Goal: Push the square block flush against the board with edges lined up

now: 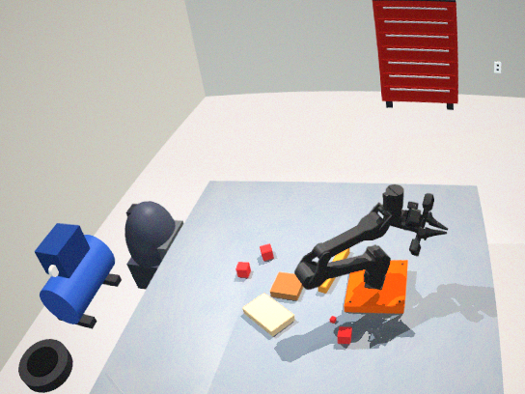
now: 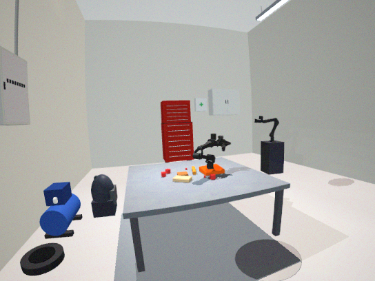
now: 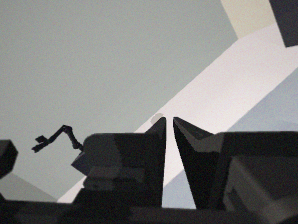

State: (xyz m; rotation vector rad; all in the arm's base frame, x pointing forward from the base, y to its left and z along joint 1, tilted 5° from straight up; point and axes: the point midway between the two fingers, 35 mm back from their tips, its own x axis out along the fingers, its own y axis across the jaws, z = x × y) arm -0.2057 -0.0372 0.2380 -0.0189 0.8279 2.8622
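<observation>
The narrow yellow bar is 400 mm ahead of my gripper tip, 270 mm below it and 40 mm to the right of it. Also, from my gripper tip: cream board: 540 mm ahead, 270 mm below, 220 mm to the left; then square block: 530 mm ahead, 270 mm below, 80 mm to the left.
</observation>
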